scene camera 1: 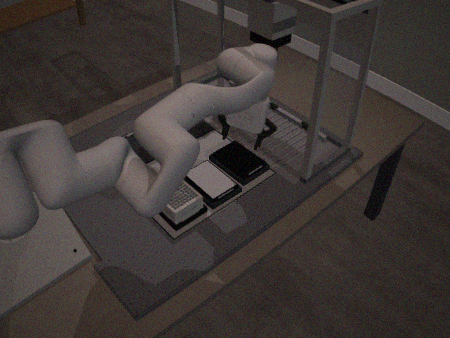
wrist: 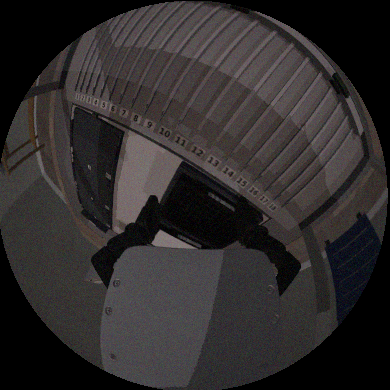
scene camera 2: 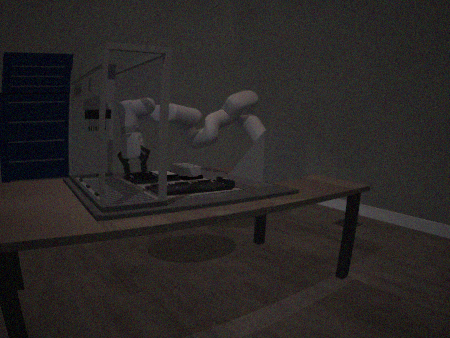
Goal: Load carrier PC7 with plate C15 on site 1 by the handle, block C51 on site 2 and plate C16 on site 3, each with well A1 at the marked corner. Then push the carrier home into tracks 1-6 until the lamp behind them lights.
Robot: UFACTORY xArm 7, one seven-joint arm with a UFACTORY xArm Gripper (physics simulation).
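My gripper is open, with its fingers spread above the black plate and nothing held. The black plate sits in the holder nearest the numbered tracks. A white-topped plate lies in the middle holder. A pale block with a grid of wells stands in the holder farthest from the tracks. The dark, long carrier lies beside the holders, at the low-numbered end of the tracks; the arm hides much of it in scene view 1. Plate labels and marked corners are unreadable.
The ribbed track deck has numbers 1 to 18 along its front edge. Upright frame posts rise around it. A grey box-shaped unit hangs above the deck. A blue shelf unit stands beyond the table.
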